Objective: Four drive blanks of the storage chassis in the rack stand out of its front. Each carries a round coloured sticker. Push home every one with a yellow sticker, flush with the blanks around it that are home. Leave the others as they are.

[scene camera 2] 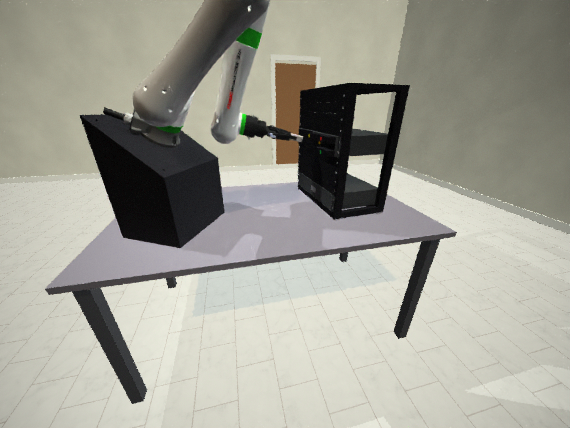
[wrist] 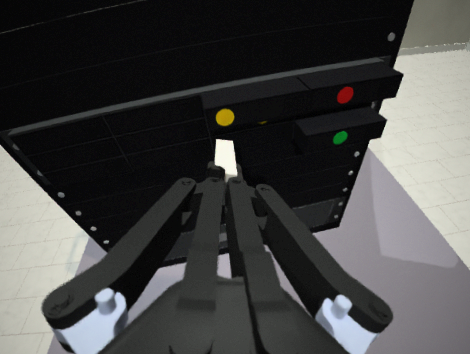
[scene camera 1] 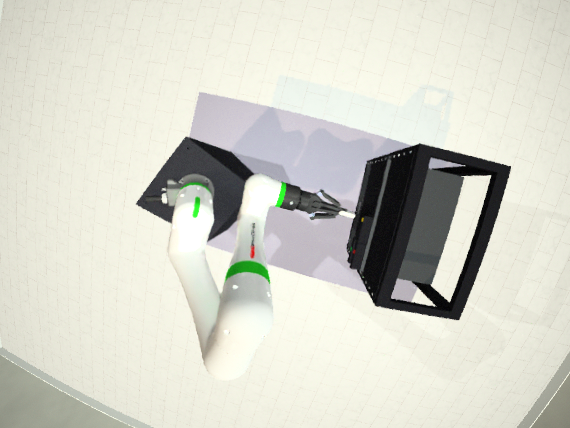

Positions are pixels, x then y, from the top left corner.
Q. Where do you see a black rack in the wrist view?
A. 110, 110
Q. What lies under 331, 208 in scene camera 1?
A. My gripper.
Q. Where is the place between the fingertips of my gripper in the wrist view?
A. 223, 153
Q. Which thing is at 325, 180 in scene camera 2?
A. A black rack.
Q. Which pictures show the black rack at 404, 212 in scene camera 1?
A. Scene camera 2, the wrist view and scene camera 1: all of them.
